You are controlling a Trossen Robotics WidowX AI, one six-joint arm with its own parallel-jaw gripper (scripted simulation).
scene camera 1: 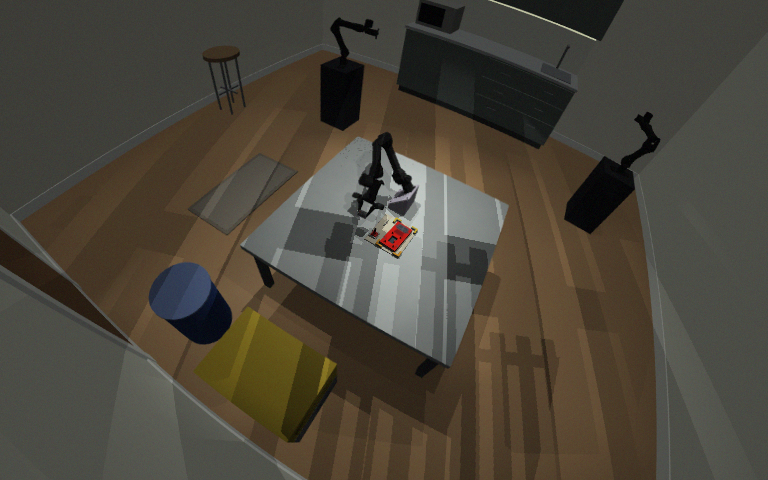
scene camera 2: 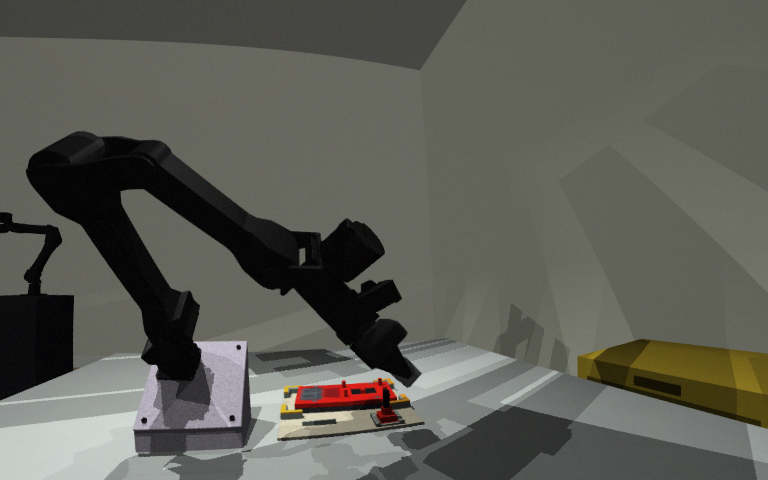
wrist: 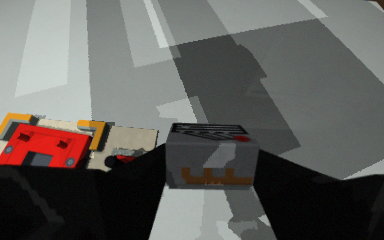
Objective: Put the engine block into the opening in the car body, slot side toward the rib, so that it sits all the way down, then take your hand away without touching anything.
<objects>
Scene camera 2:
my gripper: 403,371
red car body: 346,397
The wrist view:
my gripper: 207,151
engine block: 198,156, held by my gripper
</objects>
